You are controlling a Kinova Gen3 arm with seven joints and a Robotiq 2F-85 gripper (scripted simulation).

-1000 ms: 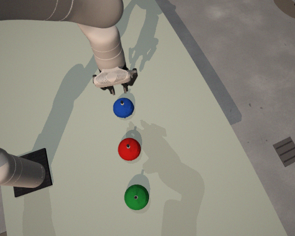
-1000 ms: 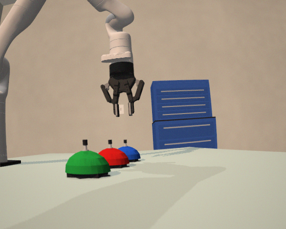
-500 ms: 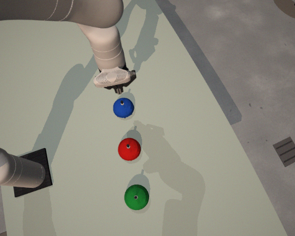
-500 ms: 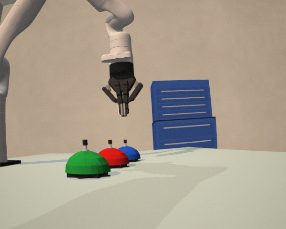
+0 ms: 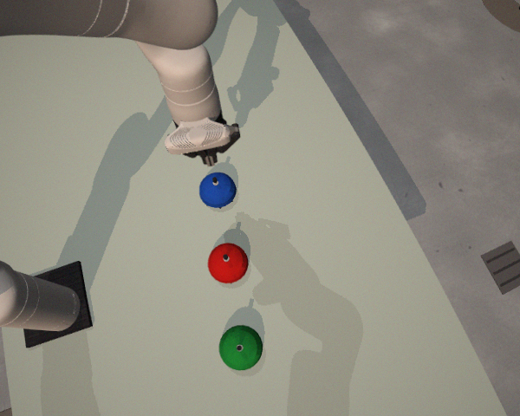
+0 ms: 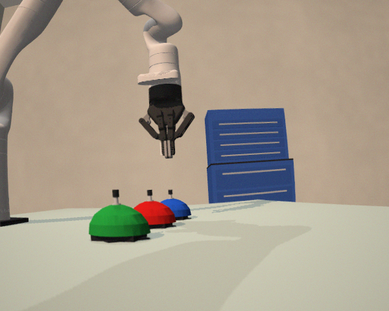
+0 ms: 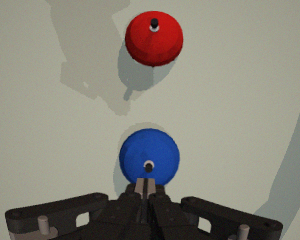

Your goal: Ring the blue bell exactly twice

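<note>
Right now the blue bell is 11 cm below my hand. The rest, counted from my hand: red bell (1 cm behind, 17 cm to the right, 11 cm below); then green bell (2 cm behind, 34 cm to the right, 11 cm below).
</note>
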